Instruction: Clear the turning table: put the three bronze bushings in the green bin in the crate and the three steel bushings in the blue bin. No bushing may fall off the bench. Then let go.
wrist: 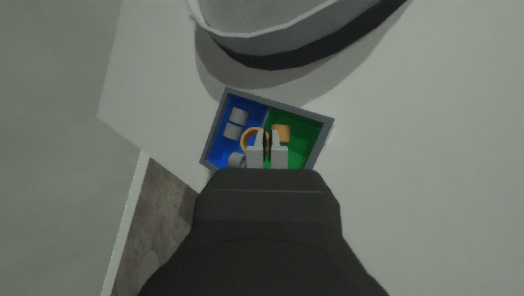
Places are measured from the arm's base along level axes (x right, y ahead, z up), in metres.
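Pixels of known places: gripper, fingertip midpoint: [267, 139].
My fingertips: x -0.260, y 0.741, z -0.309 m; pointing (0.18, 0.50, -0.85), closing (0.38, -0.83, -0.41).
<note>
Behind a point stands the place of what it marks.
My gripper [267, 139] {y 0.742, x -0.260, z -0.309 m} is shut on the wall of a bronze bushing [243, 141] {y 0.760, x -0.271, z -0.295 m}, with one finger inside its ring. It hangs over the crate [280, 106] {y 0.769, x -0.213, z -0.364 m}, near the divider between the two bins. Another bronze bushing [282, 132] {y 0.756, x -0.246, z -0.379 m} lies in the green bin [301, 145] {y 0.728, x -0.253, z -0.408 m}, just right of the fingers. In the blue bin [254, 107] {y 0.840, x -0.221, z -0.408 m} lie three steel bushings: one [238, 116] {y 0.845, x -0.249, z -0.379 m} at the back, a second [233, 131] {y 0.844, x -0.277, z -0.380 m} beside it, and a third [235, 160] {y 0.815, x -0.321, z -0.376 m} near the front, partly hidden. The gripper body hides the crate's front part. A third bronze bushing does not show.
A large round grey tub-like body with a raised rim [250, 45] {y 0.847, x -0.144, z -0.349 m}, probably the turning table, stands behind the crate at the top of the view. The light bench top [410, 150] {y 0.603, x -0.206, z -0.414 m} has its edge at the left. A brown-grey floor patch [167, 190] shows beyond it.
</note>
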